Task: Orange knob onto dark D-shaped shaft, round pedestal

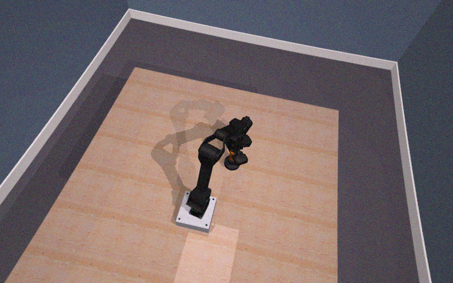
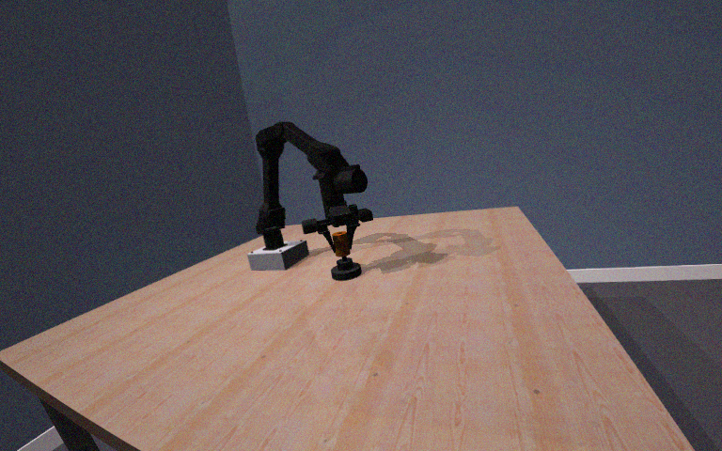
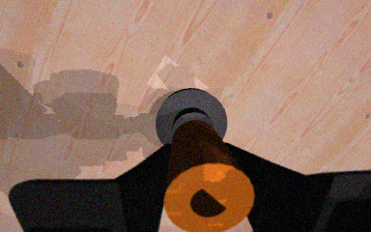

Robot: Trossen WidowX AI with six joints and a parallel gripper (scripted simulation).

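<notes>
Right now my gripper tip is 40 mm above the round dark pedestal. Round my gripper tip: orange knob: 20 mm above.
</notes>
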